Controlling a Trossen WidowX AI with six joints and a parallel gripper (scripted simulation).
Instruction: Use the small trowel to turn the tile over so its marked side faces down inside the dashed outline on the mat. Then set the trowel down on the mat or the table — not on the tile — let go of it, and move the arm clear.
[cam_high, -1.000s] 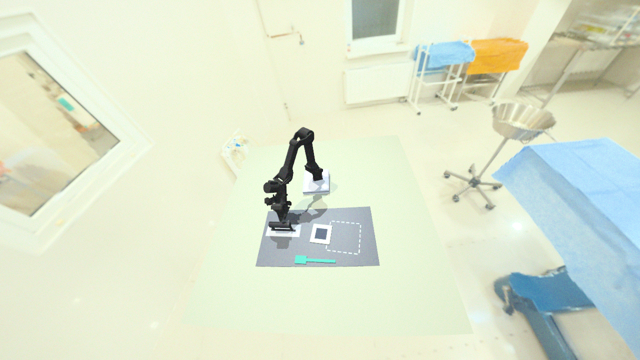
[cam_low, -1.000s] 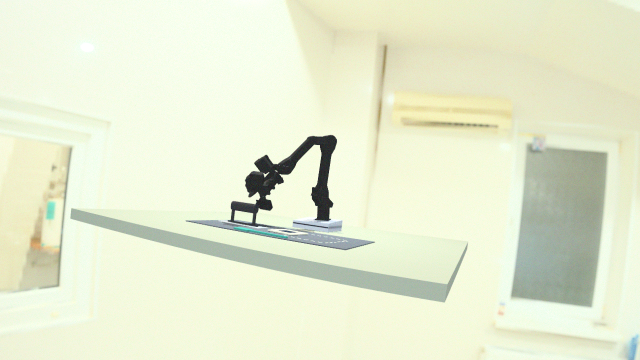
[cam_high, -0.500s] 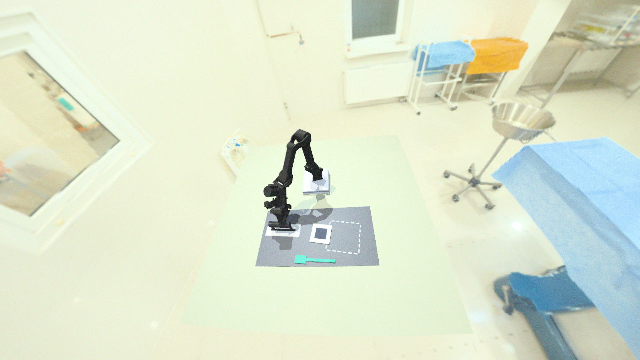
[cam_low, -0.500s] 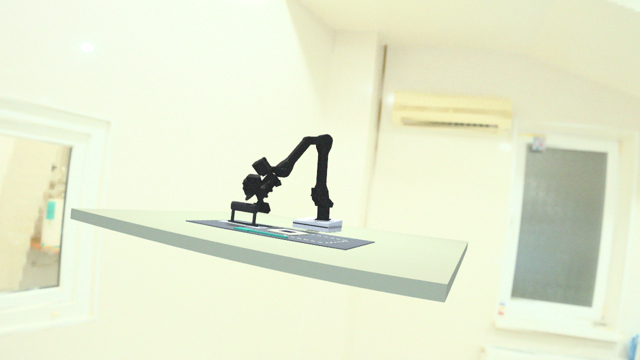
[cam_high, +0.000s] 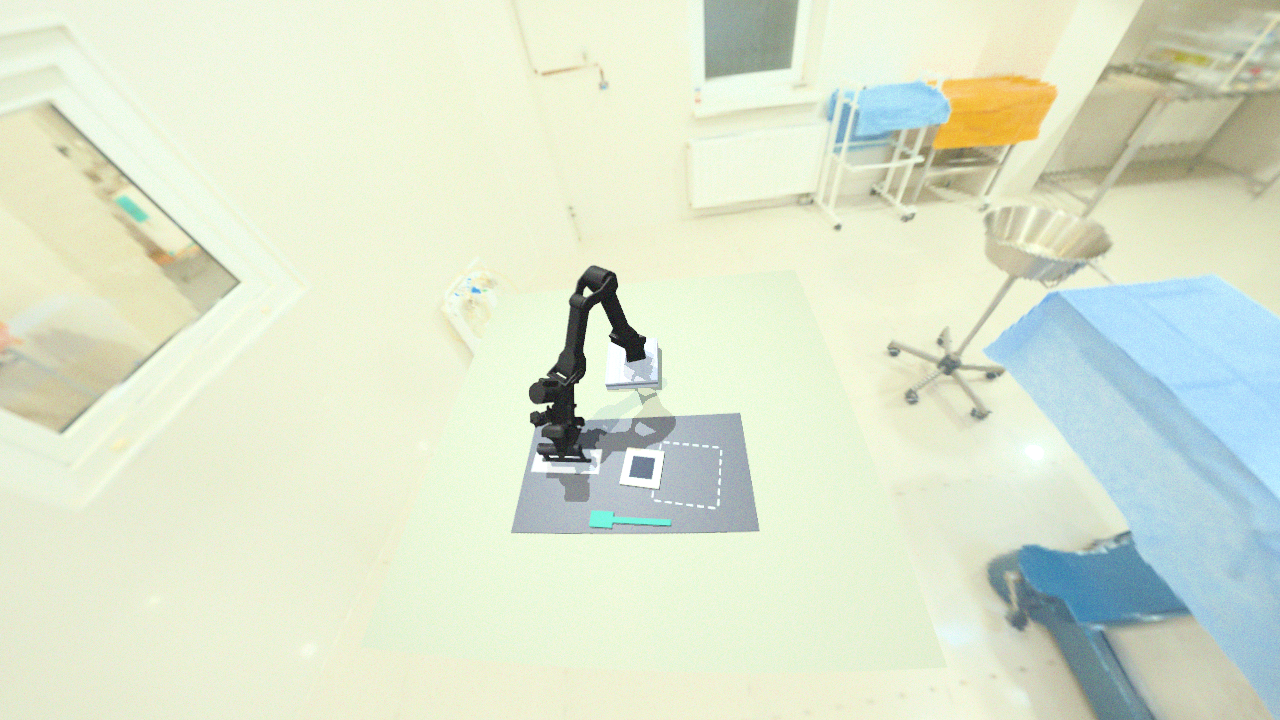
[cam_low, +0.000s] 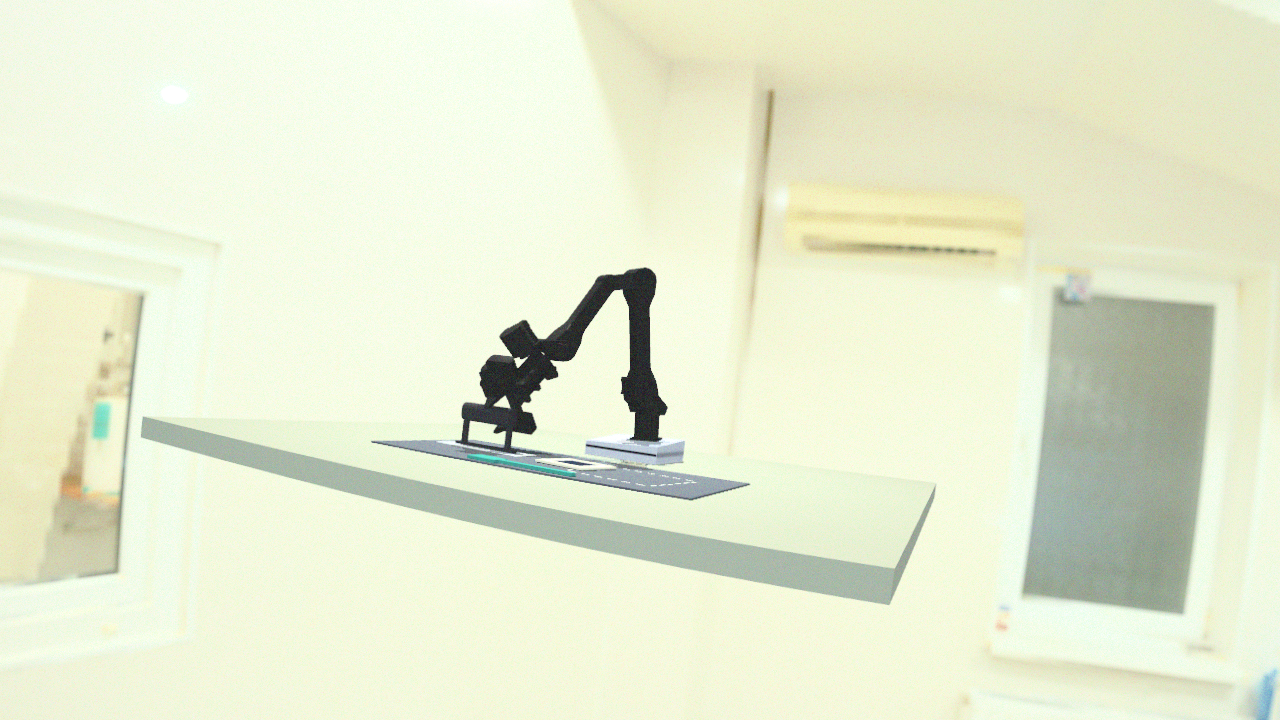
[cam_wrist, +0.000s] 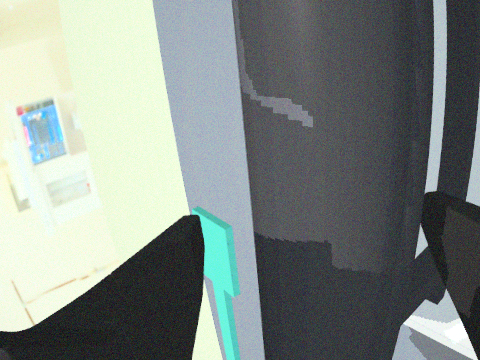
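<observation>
The trowel is 2 cm behind my gripper tip, 1 cm to the left of it and 2 cm below it. Round my gripper tip: grey mat 4 cm ahead, 17 cm to the left, 8 cm below; then white tile 4 cm ahead, 20 cm to the left, 6 cm below; then teal flat tool 18 cm ahead, 13 cm to the left, 6 cm below.
</observation>
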